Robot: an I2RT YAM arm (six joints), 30 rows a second.
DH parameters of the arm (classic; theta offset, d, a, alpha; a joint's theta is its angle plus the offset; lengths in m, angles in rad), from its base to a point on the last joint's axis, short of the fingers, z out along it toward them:
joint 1: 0 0.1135 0.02 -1.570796
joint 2: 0 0 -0.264 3.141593
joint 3: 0.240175 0 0.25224 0
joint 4: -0.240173 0 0.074 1.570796
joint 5: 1.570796 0 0 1.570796
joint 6: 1.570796 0.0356 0 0
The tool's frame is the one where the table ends.
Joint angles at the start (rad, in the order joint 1, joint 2, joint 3, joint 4, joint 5, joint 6): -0.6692 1.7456 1.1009 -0.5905 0.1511 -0.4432
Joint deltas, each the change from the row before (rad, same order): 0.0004 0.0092 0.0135 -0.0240 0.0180 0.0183; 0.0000 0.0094 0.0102 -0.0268 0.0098 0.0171; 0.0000 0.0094 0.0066 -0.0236 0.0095 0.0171; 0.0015 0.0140 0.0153 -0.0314 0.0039 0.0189; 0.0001 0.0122 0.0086 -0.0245 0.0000 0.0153; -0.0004 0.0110 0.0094 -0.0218 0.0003 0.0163; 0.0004 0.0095 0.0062 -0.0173 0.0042 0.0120; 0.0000 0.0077 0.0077 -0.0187 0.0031 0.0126; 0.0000 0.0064 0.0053 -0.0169 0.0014 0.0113; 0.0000 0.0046 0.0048 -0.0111 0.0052 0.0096
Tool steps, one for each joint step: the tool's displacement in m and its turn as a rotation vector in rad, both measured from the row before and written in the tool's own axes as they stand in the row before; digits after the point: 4 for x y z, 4 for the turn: -0.0004 -0.0007 0.0003 0.0081 0.0251 0.0148; 0.0006 0.0001 0.0010 -0.0014 0.0274 0.0126; 0.0011 0.0004 0.0016 -0.0013 0.0276 0.0123; -0.0004 0.0005 0.0013 -0.0076 0.0285 0.0118; 0.0005 0.0007 0.0021 -0.0098 0.0257 0.0098; 0.0001 0.0002 0.0015 -0.0075 0.0218 0.0122; 0.0003 0.0004 0.0016 -0.0027 0.0204 0.0076; 0.0002 0.0001 0.0008 -0.0029 0.0184 0.0089; 0.0005 0.0003 0.0009 -0.0040 0.0172 0.0077; 0.0001 -0.0001 0.0004 0.0018 0.0117 0.0074
